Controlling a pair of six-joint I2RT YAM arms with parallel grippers.
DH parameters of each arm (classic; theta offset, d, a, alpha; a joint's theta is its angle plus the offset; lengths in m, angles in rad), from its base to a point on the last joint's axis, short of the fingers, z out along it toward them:
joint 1: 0 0.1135 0.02 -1.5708
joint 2: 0 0 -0.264 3.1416
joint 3: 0.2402 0 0.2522 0
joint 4: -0.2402 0 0.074 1.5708
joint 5: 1.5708 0 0 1.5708
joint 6: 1.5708 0.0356 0 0
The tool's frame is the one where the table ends.
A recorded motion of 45 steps. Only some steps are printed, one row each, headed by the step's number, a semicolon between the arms.
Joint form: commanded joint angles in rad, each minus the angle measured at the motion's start. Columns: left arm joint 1, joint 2, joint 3, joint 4, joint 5, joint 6; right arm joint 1, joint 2, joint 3, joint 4, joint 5, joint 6.
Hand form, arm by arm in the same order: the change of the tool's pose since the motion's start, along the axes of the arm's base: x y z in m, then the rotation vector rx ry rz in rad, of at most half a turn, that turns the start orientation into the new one. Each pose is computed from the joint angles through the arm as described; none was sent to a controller.
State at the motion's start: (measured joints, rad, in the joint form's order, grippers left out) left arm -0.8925 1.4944 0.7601 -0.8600 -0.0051 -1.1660; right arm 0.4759 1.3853 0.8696 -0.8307 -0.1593 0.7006
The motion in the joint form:
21: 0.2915 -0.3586 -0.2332 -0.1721 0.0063 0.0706; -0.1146 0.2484 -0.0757 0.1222 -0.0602 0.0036
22: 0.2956 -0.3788 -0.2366 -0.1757 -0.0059 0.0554; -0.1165 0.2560 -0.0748 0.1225 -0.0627 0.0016
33: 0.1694 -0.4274 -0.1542 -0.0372 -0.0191 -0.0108; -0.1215 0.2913 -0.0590 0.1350 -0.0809 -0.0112
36: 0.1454 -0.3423 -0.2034 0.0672 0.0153 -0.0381; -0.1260 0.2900 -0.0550 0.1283 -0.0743 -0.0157
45: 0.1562 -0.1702 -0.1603 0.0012 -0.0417 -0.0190; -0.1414 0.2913 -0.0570 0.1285 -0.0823 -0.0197
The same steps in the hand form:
21: -0.0253 0.0935 0.0051 0.0248 0.0410 0.2212; 0.0193 -0.0195 -0.0720 -0.0273 0.2096 -0.1103
22: -0.0263 0.0954 0.0067 0.0258 0.0225 0.2400; 0.0198 -0.0198 -0.0735 -0.0274 0.2161 -0.1101
33: -0.0159 0.0643 0.0348 -0.1584 -0.1765 0.1812; 0.0254 -0.0184 -0.0782 -0.0134 0.2269 -0.1006
36: -0.0140 0.0555 0.0117 -0.1633 -0.1273 0.1817; 0.0262 -0.0195 -0.0772 -0.0196 0.2246 -0.1015
45: -0.0052 0.0527 -0.0050 0.0204 -0.0386 0.1744; 0.0270 -0.0231 -0.0778 -0.0118 0.2298 -0.1121

